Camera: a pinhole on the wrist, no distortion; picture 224 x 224 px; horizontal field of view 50.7 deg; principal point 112.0 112.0 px. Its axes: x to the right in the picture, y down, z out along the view. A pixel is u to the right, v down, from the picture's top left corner.
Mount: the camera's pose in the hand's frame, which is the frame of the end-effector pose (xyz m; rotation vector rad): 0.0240 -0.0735 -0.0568 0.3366 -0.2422 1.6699
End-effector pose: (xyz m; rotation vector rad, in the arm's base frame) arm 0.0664 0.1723 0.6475 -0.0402 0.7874 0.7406
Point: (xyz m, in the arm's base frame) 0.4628 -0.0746 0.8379
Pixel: 34.1 196.9
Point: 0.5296 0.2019 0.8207
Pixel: 122.1 84.0
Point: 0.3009 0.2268 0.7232
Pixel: 181.9 61.8
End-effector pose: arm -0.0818 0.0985 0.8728 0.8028 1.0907 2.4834
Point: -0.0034 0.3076 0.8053
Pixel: 64.5 146.9
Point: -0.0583 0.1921 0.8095
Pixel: 111.5 182.7
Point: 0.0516 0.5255 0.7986
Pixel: 35.3 110.8
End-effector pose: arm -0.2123 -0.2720 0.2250 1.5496 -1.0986 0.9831
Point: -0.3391 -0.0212 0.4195
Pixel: behind the camera
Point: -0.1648 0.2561 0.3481
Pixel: behind the camera
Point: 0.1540 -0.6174 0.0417
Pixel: 71.8 150.9
